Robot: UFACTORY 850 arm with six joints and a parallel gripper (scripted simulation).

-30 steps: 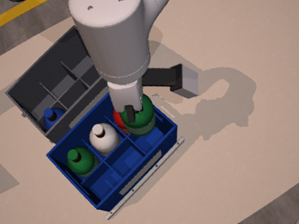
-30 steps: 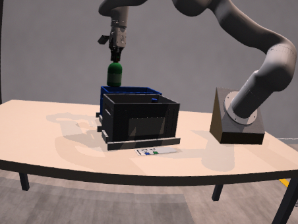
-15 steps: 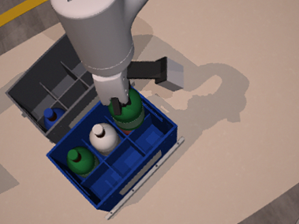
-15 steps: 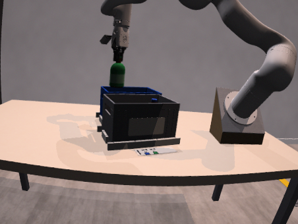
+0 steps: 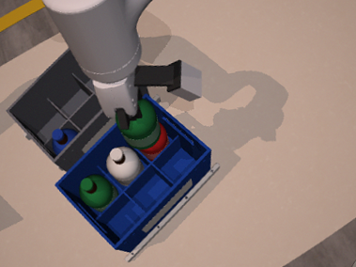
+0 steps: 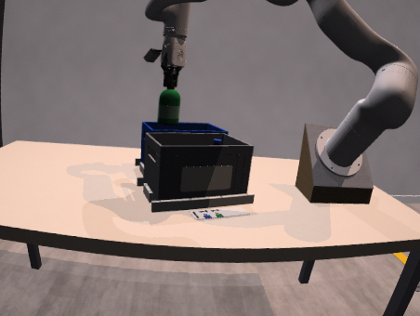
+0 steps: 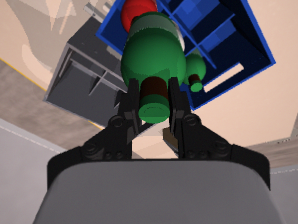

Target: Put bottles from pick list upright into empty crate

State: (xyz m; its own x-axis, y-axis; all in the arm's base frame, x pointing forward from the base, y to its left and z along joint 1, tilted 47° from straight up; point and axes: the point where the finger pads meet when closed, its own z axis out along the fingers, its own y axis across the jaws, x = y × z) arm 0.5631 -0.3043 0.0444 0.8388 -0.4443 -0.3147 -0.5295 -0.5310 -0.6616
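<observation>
Right now my hand is 7 cm above the green-label bottle. The rest, counted from my hand: white bottle (25 cm below, 7 cm behind); blue crate (25 cm below, 6 cm behind, 4 cm to the right); red-label bottle (25 cm below, 2 cm to the left, 1 cm ahead).
</observation>
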